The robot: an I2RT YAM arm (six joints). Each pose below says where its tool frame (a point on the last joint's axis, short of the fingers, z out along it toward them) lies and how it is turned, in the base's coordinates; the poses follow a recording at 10 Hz.
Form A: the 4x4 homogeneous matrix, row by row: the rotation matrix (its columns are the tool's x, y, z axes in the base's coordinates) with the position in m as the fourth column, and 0 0 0 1 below. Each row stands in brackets.
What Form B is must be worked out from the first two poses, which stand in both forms.
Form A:
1: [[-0.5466 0.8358 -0.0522 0.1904], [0.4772 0.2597 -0.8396 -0.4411], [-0.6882 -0.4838 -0.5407 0.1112], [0 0 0 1]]
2: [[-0.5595 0.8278 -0.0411 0.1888], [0.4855 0.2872 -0.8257 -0.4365], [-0.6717 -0.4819 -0.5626 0.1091], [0 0 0 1]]
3: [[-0.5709 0.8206 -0.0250 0.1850], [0.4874 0.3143 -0.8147 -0.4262], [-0.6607 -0.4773 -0.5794 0.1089], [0 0 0 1]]
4: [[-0.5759 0.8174 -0.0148 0.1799], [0.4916 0.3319 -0.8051 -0.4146], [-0.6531 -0.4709 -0.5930 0.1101], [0 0 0 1]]
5: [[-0.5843 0.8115 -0.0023 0.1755], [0.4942 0.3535 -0.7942 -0.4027], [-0.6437 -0.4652 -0.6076 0.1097], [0 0 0 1]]
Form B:
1: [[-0.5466 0.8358 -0.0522 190.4], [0.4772 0.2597 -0.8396 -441.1], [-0.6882 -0.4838 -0.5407 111.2], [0 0 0 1]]
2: [[-0.5595 0.8278 -0.0411 188.8], [0.4855 0.2872 -0.8257 -436.5], [-0.6717 -0.4819 -0.5626 109.1], [0 0 0 1]]
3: [[-0.5709 0.8206 -0.0250 185.0], [0.4874 0.3143 -0.8147 -426.2], [-0.6607 -0.4773 -0.5794 108.9], [0 0 0 1]]
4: [[-0.5759 0.8174 -0.0148 179.9], [0.4916 0.3319 -0.8051 -414.6], [-0.6531 -0.4709 -0.5930 110.1], [0 0 0 1]]
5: [[-0.5843 0.8115 -0.0023 175.5], [0.4942 0.3535 -0.7942 -402.7], [-0.6437 -0.4652 -0.6076 109.7], [0 0 0 1]]
